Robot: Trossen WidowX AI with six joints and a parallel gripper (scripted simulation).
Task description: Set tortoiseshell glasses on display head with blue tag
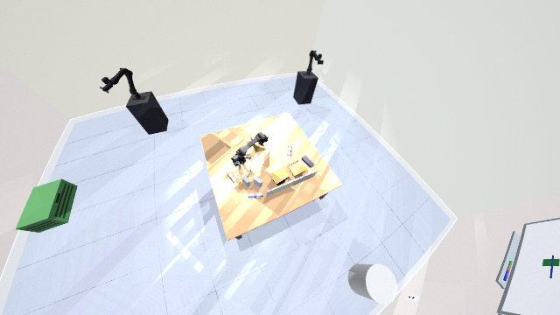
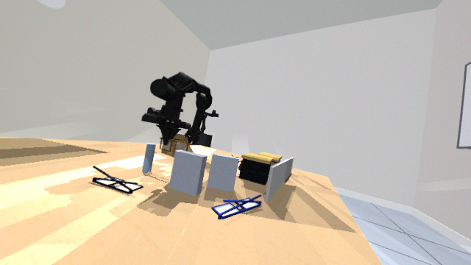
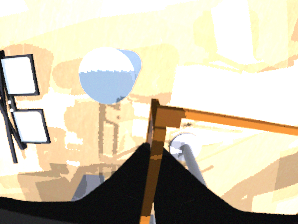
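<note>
Right now the pale blue cylinder is 50 mm below my gripper tip, 40 mm to the right of it and 30 mm behind it. From my gripper tip the other things lie so: upright panel (450 mm to the left, 320 mm ahead, 50 mm below).
</note>
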